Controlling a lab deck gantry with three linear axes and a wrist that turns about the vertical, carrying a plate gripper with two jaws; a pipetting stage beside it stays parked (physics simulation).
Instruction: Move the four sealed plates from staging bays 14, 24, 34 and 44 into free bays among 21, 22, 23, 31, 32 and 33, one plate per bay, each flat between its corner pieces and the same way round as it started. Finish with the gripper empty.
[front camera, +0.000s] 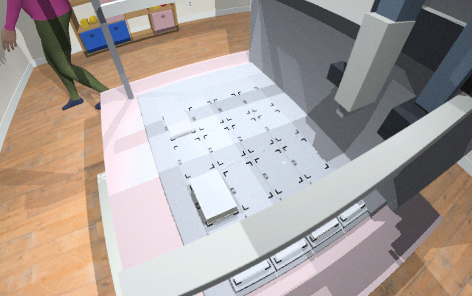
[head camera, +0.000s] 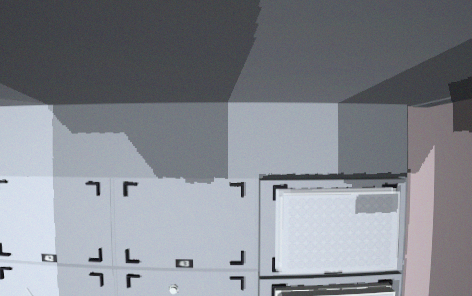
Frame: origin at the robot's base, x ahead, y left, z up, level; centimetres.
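Where they show: robot's base, origin of its link: (front camera: 163, 117).
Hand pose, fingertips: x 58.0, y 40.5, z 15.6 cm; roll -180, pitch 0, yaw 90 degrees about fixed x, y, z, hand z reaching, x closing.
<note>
Things, the pixels of their top centre, and the offset from my fingertips. "pt": a spot on its surface instead.
- bay 14, a spot on its surface: (front camera: 252, 274) pt dz -13.5, dx +3.9, dy -36.3 cm
- bay 24, a spot on its surface: (front camera: 290, 251) pt dz -12.7, dx +3.6, dy -26.0 cm
- bay 34, a spot on its surface: (front camera: 324, 230) pt dz -12.7, dx +3.6, dy -15.4 cm
- bay 44, a spot on its surface: (head camera: 337, 232) pt dz -12.7, dx -2.8, dy -4.0 cm
- tall white block, centre of its top: (front camera: 211, 192) dz -11.4, dx -18.8, dy -36.2 cm
- lower white block, centre of its top: (front camera: 177, 121) dz -14.2, dx -51.6, dy -36.2 cm
- small white round object, centre of its top: (head camera: 173, 290) dz -15.2, dx -20.0, dy -11.8 cm
Four white sealed plates stand in the staging bays at the front edge of the deck. In the front view, from left to right, they are the plate in bay 14 (front camera: 252, 274), the plate in bay 24 (front camera: 290, 251), the plate in bay 34 (front camera: 324, 230) and the plate in bay 44 (front camera: 352, 212) (head camera: 337, 232). In the head view the bay 44 plate lies flat between its corner pieces, and the far edge of the bay 34 plate shows at the bottom. The front beam hides part of the staging area in the front view. The gripper's jaws do not show in either view.
A tall white block (front camera: 214, 195) and a lower white block (front camera: 179, 124) stand on the deck's left side. The pale front beam (front camera: 300, 205) crosses the front view. A white column (front camera: 372, 62) hangs at the right. A small white round object (head camera: 173, 288) lies below label 43.
</note>
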